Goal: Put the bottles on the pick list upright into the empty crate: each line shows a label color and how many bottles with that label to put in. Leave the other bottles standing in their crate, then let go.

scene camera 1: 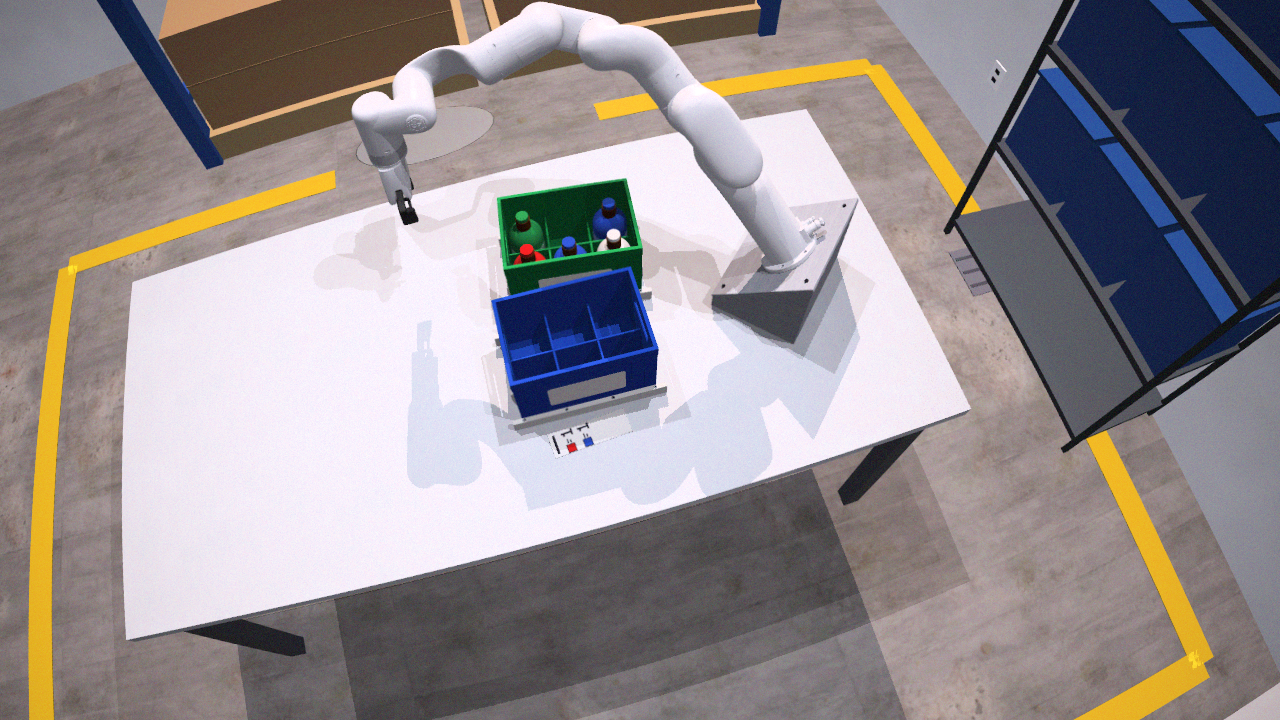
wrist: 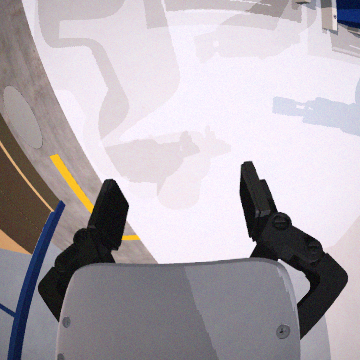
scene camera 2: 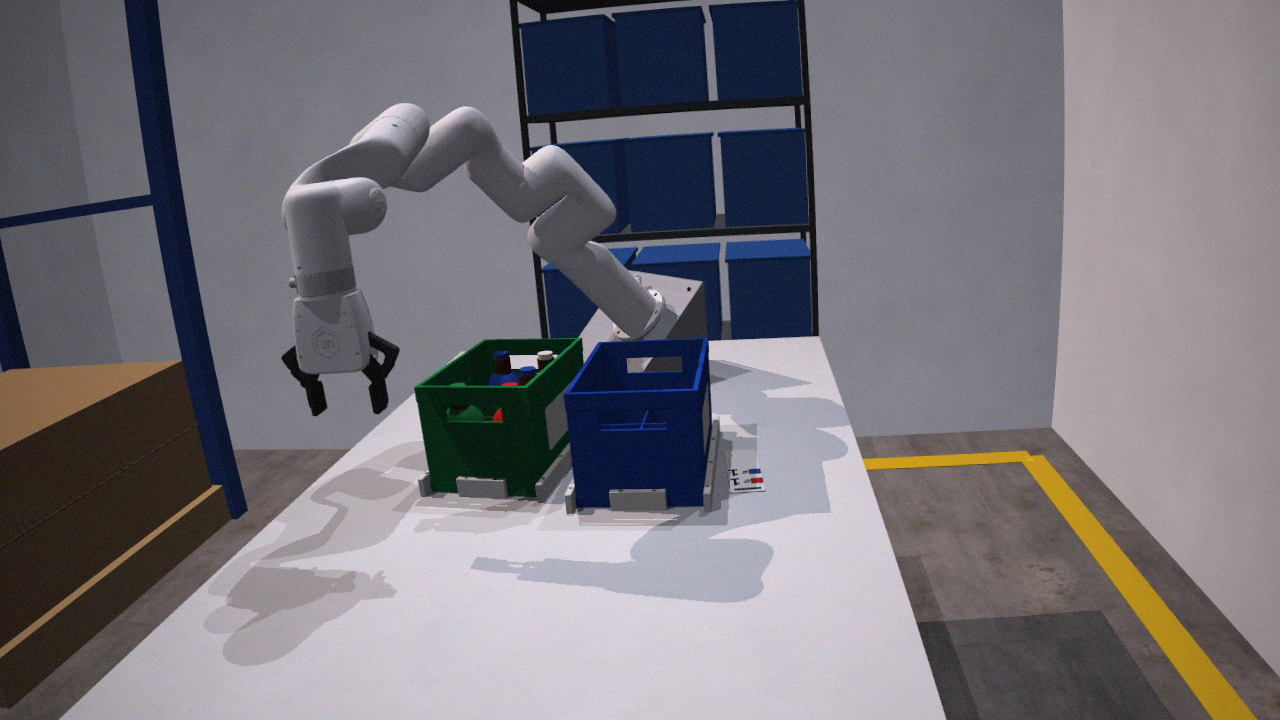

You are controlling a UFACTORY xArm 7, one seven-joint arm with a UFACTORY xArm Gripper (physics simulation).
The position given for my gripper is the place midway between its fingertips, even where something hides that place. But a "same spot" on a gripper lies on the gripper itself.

Labels:
my gripper: scene camera 1; wrist; scene camera 2 350, 411
same spot on my gripper: (scene camera 1: 408, 215) = (wrist: 276, 208)

